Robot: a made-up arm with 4 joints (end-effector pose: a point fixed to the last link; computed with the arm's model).
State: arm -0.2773 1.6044 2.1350 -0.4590
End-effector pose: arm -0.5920 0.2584 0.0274 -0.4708 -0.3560 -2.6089
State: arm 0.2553 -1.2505 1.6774 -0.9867
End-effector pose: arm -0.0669 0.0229 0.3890 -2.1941 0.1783 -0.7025
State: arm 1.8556 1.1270 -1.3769 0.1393
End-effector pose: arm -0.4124 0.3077 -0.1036 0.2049 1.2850 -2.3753
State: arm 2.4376 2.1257 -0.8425 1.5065
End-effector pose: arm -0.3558 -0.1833 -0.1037 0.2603 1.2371 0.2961
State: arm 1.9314 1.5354 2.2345 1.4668
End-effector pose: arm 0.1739 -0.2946 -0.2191 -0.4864 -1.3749 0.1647
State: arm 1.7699 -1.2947 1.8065 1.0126
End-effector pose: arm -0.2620 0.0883 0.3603 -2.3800 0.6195 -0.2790
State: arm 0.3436 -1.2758 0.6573 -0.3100
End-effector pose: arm -0.2212 -0.1604 0.1072 -1.1128 1.1736 -0.1573
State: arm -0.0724 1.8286 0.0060 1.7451
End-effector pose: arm -0.0267 0.0193 0.3632 -1.7232 -1.0774 0.9180
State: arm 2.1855 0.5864 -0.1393 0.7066
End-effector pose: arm -0.0498 0.2746 0.2068 -1.0412 -2.0902 1.9981
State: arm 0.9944 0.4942 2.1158 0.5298
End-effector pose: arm -0.5497 -0.2017 0.0663 -1.0993 -0.3182 -0.9613
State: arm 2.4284 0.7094 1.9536 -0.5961
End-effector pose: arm 0.1753 -0.3500 0.0270 0.9161 -1.7072 -0.6939
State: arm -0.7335 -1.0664 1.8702 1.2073
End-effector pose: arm 0.0877 -0.0915 0.3378 -0.3524 2.7604 1.0931
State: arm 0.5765 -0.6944 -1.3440 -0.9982
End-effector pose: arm -0.2312 0.4069 -0.2358 0.7267 0.9374 0.0377
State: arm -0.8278 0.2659 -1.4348 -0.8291
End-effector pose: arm 0.1498 0.4562 -0.0272 1.3260 0.3786 -0.5087
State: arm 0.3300 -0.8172 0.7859 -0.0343
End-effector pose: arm -0.1986 -0.1671 0.1357 -1.0271 0.8701 -0.0725
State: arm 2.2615 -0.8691 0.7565 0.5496
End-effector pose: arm 0.0786 -0.0658 0.3020 -1.8465 -0.7331 0.5698
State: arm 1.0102 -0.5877 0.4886 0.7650
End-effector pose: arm 0.0222 -0.1613 0.0416 -1.0817 0.2867 0.9778
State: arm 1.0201 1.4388 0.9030 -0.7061
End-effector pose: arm -0.0230 -0.1688 0.0703 0.8663 -1.4579 -0.6164
